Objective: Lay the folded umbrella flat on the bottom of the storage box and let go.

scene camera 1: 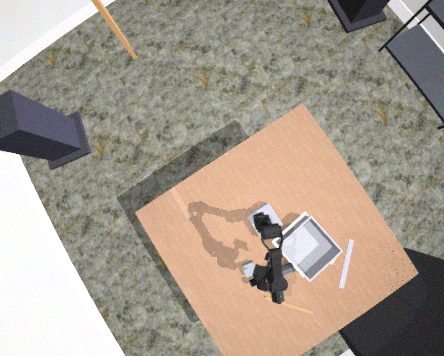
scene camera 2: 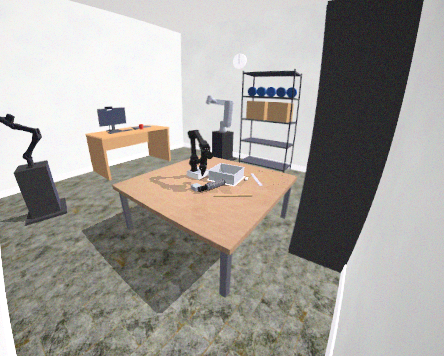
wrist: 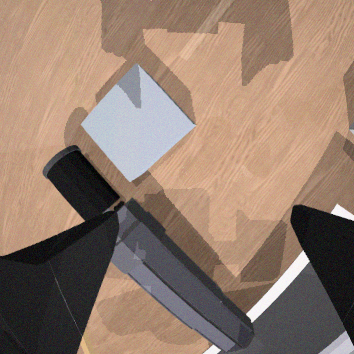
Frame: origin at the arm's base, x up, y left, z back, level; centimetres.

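Seen in the pictures: gripper, fingertip midpoint: (scene camera 2: 202, 174) (wrist: 206, 217); arm's base, link origin: (scene camera 1: 259, 218) (scene camera 2: 194, 170).
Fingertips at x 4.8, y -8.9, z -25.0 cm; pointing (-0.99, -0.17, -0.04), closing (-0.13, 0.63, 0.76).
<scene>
Offsets run from my fingertips to a thing's middle.
The folded umbrella {dx -7.6, dy +3.4, dz -9.2 cm} (scene camera 1: 288, 269) (scene camera 2: 216, 185) (wrist: 185, 285) lies on the table, grey with a black handle. In the wrist view its handle points to the upper left and its grey end overlaps the white edge beside the storage box. The storage box {dx -5.6, dy +28.9, dz -0.5 cm} (scene camera 1: 325, 258) (scene camera 2: 233, 177) (wrist: 294, 304) is grey, open-topped and upright on the table. My gripper (wrist: 206, 217) is open and empty. In the wrist view its left fingertip overlaps the umbrella near the handle joint, and its right fingertip is over the box side. The arm partly hides the umbrella in the first scene view.
A pale blue block {dx -8.7, dy -7.8, dz -1.5 cm} (scene camera 1: 248, 269) (scene camera 2: 195, 187) (wrist: 137, 122) sits close to the umbrella's handle. A thin wooden stick {dx -9.9, dy +6.7, dz -31.1 cm} (scene camera 1: 298, 307) (scene camera 2: 233, 196) lies near the umbrella. A long white strip {dx -10.4, dy +48.6, dz -21.2 cm} (scene camera 1: 346, 264) (scene camera 2: 256, 179) lies on the box's far side from the arm.
</scene>
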